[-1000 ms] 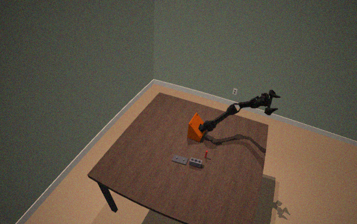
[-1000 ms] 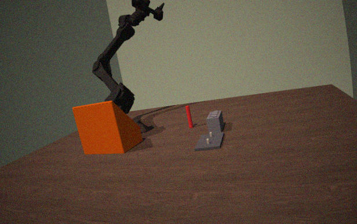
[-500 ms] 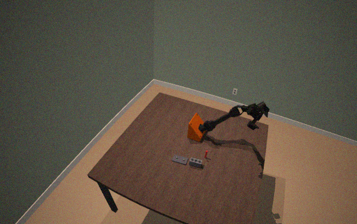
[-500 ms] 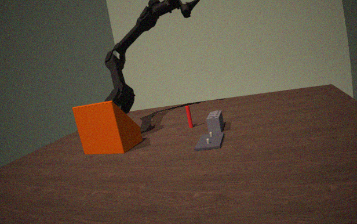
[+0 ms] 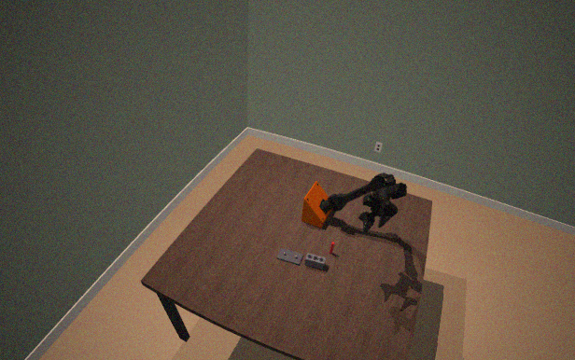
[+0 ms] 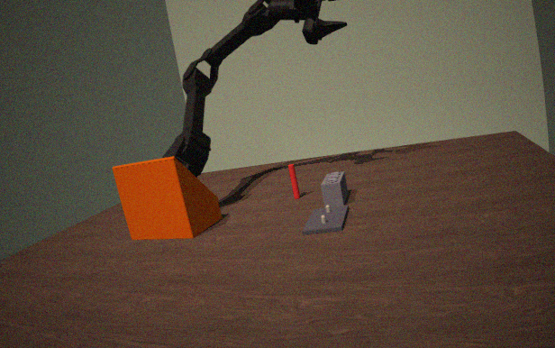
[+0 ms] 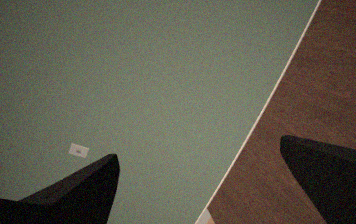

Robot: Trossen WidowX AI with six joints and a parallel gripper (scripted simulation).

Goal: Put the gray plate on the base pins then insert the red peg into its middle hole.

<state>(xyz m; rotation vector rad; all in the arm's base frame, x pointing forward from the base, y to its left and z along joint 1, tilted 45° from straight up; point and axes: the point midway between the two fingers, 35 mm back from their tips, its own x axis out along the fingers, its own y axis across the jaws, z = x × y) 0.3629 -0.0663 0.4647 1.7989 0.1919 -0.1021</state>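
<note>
The gray plate lies 70 mm behind my gripper tip, 210 mm to the right of it and 380 mm below it. Also, from my gripper tip: red peg 180 mm behind, 160 mm to the right, 380 mm below.
</note>
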